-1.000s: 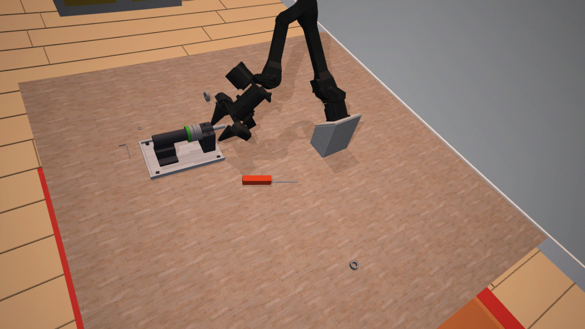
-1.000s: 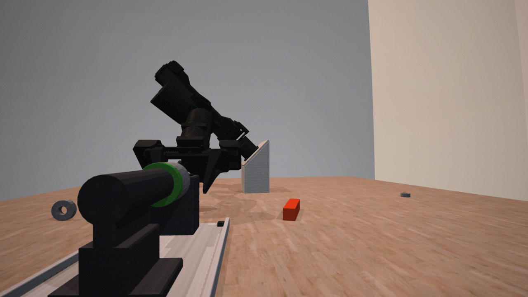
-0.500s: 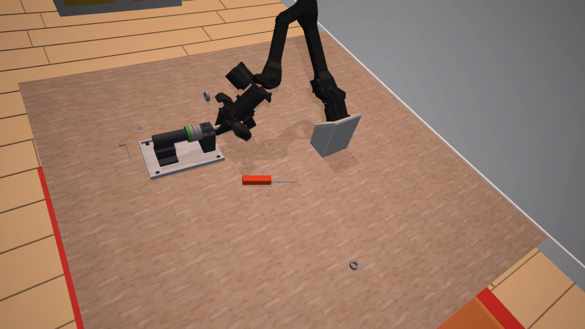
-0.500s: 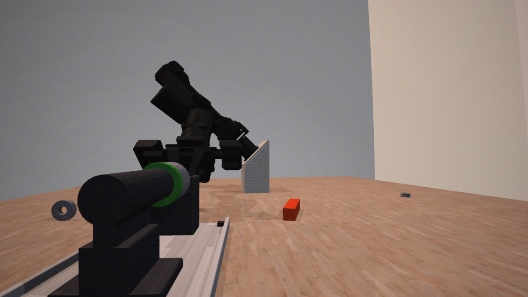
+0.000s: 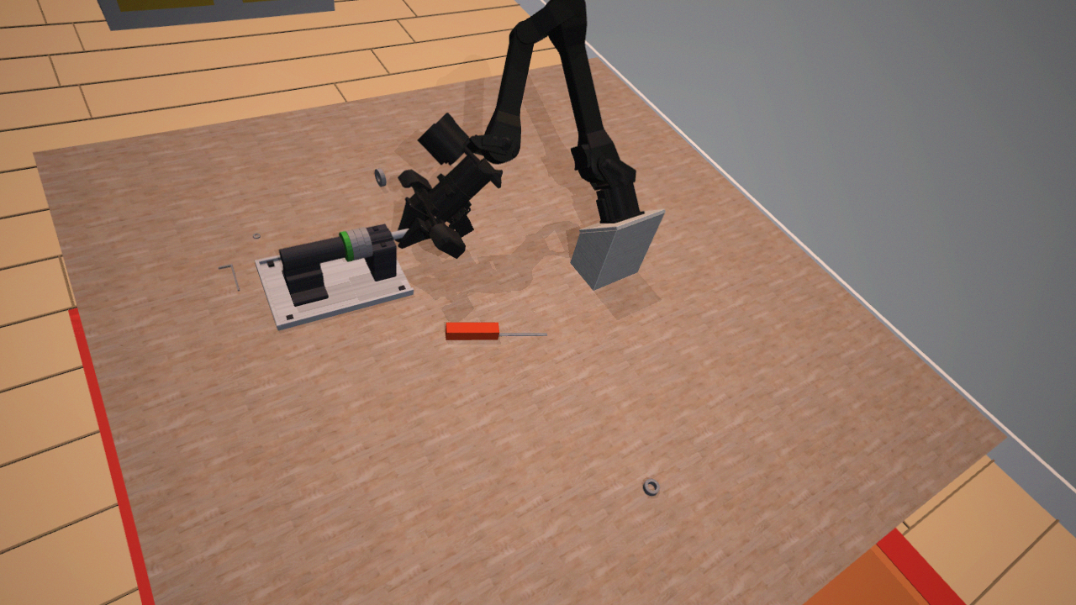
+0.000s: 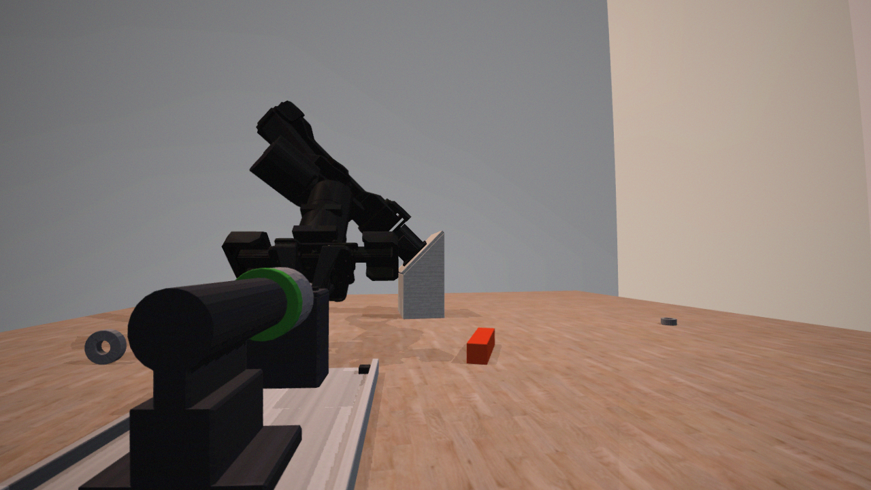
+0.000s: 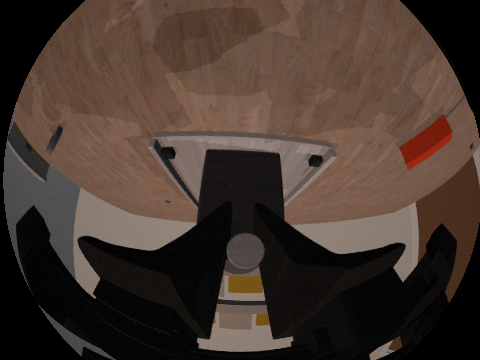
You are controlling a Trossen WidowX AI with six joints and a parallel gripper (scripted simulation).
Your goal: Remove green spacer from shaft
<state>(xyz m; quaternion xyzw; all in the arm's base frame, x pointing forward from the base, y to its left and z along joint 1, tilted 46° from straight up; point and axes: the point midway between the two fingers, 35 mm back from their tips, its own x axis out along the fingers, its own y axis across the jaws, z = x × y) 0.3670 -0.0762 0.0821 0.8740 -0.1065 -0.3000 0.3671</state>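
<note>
My gripper tip is 5 cm short of the grey shaft and 2 cm below it. From my gripper tip the other things lie so: red-handled screwdriver 20 cm to the left, 11 cm behind, 5 cm below; green spacer 9 cm ahead, 2 cm above; grey spacer 7 cm ahead, 2 cm above.
</note>
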